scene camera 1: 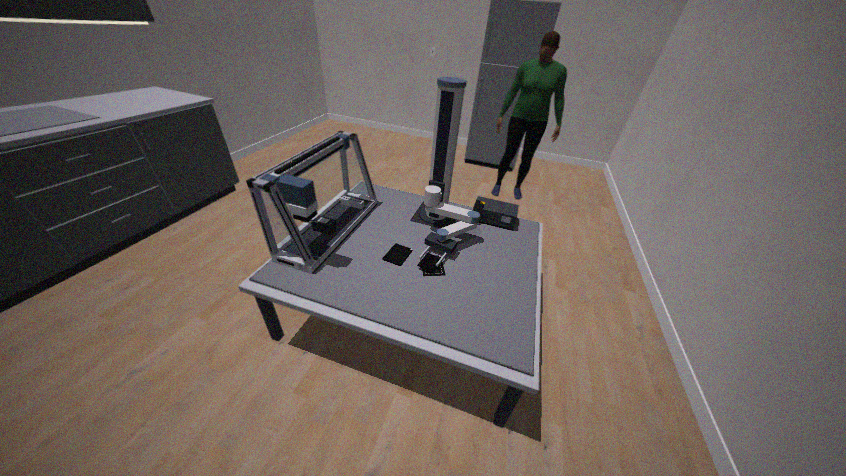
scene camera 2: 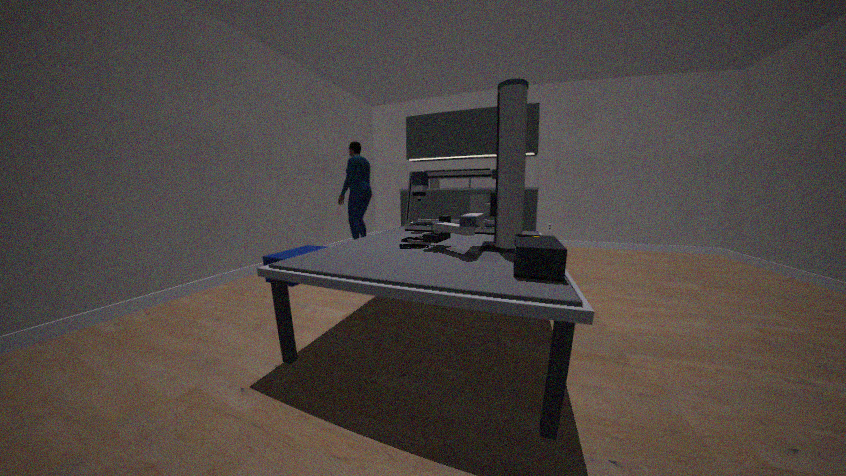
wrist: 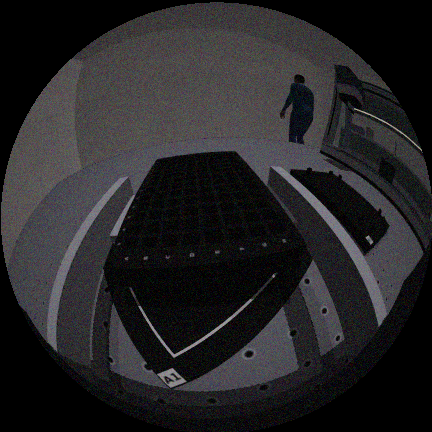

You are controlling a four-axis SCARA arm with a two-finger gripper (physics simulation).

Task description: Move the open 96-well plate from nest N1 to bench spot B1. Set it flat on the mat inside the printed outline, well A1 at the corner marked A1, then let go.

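Frame: origin at the arm's base, x ahead, y left, z up, level; centimetres.
Seen in the pictures: gripper, fingertip midpoint: (scene camera 1: 428,261) (scene camera 2: 413,239) (wrist: 198,179); arm's base, origin of the base link: (scene camera 1: 436,216) (scene camera 2: 507,249).
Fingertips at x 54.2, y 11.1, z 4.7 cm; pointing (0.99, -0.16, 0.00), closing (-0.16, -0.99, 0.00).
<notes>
Offsets run from my fingertips to a thing's top centre. "pt": to the spot under its first point.
The black open 96-well plate @[dx -0.6, dy +0.2, dz +0.7 cm] (scene camera 1: 430,261) (wrist: 205,212) is between the fingers of my gripper (scene camera 1: 430,264) (wrist: 198,179), which is shut on its long sides. In scene camera 2 the plate looks level, a small way above the mat. In the wrist view its lettered edge faces the camera, with small pale letters. Under it lies the black printed spot with a white outline @[pt dx -9.7, dy +3.5, dz -3.2 cm] (wrist: 174,355) and a white A1 label @[pt dx -11.1, dy +4.0, dz -3.2 cm] (wrist: 171,378) at the near corner. The outline looks turned relative to the plate. The plate hides the far part of the outline.
A black nest @[dx -2.0, dy -19.9, dz -1.2 cm] (scene camera 1: 397,254) (wrist: 340,205) with small posts sits beside the spot; its label is unreadable. A gantry frame (scene camera 1: 298,233) stands at the table's left, the arm's column (scene camera 1: 444,139) (scene camera 2: 511,165) behind, and a dark box (scene camera 1: 498,211) (scene camera 2: 539,258) near it. Two people stand beyond the table.
</notes>
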